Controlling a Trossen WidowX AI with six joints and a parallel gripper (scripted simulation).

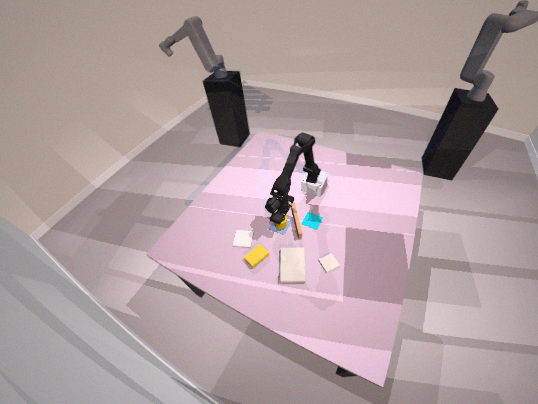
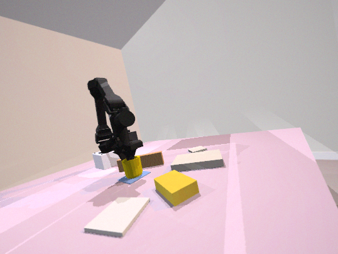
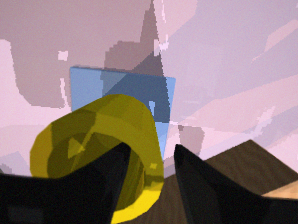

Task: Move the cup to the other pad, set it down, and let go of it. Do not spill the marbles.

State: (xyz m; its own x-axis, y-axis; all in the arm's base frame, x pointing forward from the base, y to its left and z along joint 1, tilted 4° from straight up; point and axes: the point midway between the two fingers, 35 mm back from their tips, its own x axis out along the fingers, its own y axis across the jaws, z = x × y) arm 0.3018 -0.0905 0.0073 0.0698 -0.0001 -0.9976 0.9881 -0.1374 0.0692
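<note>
The blue pad is 30 mm ahead of my gripper tip, 10 mm to the right of it and 50 mm below it. Round my gripper tip: cyan pad (60 mm behind, 160 mm to the left, 50 mm below); then wooden block (10 mm behind, 80 mm to the left, 20 mm below); then yellow cup (30 mm ahead).
</note>
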